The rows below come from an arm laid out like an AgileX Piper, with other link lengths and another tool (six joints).
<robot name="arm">
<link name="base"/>
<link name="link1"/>
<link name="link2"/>
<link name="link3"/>
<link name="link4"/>
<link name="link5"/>
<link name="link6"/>
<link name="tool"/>
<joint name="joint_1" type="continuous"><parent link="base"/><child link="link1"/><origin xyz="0 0 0.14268"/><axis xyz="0 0 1"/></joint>
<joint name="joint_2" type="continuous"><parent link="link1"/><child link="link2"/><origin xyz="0 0 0"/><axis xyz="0 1 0"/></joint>
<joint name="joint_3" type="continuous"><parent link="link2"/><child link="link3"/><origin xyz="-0.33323 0 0.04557"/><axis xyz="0 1 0"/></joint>
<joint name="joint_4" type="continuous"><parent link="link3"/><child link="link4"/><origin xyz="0.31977 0 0.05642"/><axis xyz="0.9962 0 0.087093"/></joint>
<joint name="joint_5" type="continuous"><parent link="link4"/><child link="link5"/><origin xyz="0 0 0"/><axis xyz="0 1 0"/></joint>
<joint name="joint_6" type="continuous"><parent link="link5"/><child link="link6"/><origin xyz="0.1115 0 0.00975"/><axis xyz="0.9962 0 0.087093"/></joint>
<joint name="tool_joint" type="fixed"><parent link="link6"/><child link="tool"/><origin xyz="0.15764 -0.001 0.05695" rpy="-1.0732 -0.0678 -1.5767"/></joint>
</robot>
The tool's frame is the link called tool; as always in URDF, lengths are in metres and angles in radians. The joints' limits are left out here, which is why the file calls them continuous.
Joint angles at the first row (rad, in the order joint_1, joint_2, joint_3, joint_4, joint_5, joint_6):
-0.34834 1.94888 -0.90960 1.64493 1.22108 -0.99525
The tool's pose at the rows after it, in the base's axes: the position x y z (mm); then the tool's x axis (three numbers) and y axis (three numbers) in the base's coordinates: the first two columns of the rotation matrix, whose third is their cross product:
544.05, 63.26, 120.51, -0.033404, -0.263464, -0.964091, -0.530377, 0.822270, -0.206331
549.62, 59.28, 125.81, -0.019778, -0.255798, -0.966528, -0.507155, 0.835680, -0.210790
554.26, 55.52, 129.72, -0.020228, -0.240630, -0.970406, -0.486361, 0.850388, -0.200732
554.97, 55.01, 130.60, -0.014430, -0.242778, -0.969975, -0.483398, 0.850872, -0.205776
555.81, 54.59, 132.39, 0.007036, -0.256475, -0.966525, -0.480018, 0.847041, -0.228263
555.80, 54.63, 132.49, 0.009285, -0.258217, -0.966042, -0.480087, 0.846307, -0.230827
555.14, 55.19, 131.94, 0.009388, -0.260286, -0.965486, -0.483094, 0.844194, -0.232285
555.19, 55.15, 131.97, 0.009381, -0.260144, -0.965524, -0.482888, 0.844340, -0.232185
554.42, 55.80, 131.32, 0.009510, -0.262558, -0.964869, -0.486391, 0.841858, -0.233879
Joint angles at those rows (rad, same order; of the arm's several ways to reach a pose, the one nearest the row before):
-0.34833 1.96191 -0.90961 1.65697 1.22108 -1.00593
-0.34835 1.96190 -0.90960 1.68972 1.22108 -1.02365
-0.34833 1.96190 -0.90958 1.71810 1.22108 -1.02368
-0.34833 1.96192 -0.90961 1.72228 1.22107 -1.03103
-0.34833 1.96191 -0.90960 1.72696 1.22108 -1.05826
-0.34834 1.96192 -0.90960 1.72684 1.22108 -1.06111
-0.34835 1.96189 -0.90959 1.72276 1.22108 -1.06110
-0.34835 1.96192 -0.90960 1.72305 1.22109 -1.06111
-0.34835 1.96191 -0.90959 1.71830 1.22109 -1.06111

